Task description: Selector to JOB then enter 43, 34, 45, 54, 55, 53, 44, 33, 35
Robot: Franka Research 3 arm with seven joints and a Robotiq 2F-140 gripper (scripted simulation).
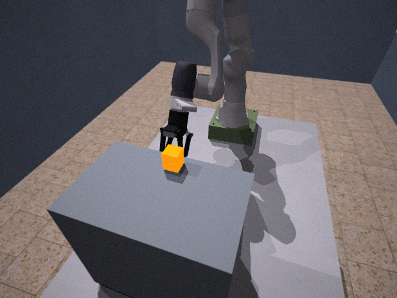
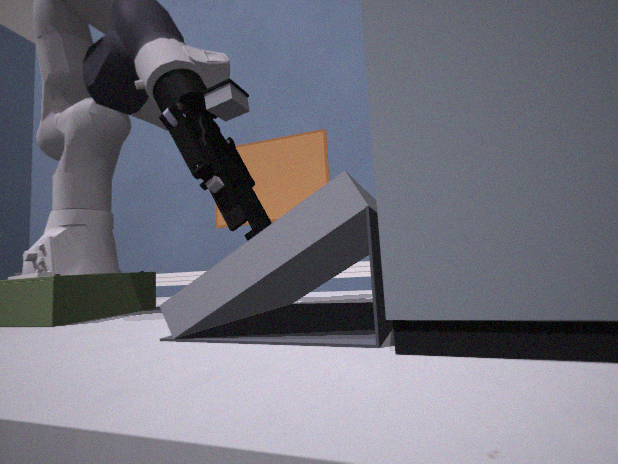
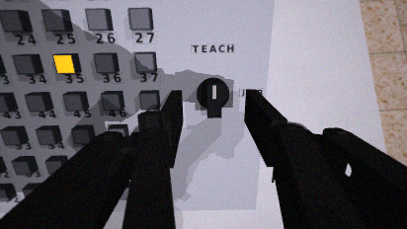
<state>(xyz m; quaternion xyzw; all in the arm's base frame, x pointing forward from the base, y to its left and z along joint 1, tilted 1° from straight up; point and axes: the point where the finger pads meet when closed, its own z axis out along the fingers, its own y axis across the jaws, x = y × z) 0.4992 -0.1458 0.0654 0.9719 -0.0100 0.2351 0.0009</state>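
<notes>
My hand is 30 mm short of the black selector knob and 40 mm above it. From my hand the other things lie so: key 35 (60 mm ahead, 120 mm to the left, 30 mm below); then key 37 (60 mm ahead, 60 mm to the left, 30 mm below); then key 45 (30 mm ahead, 120 mm to the left, 50 mm below).
</notes>
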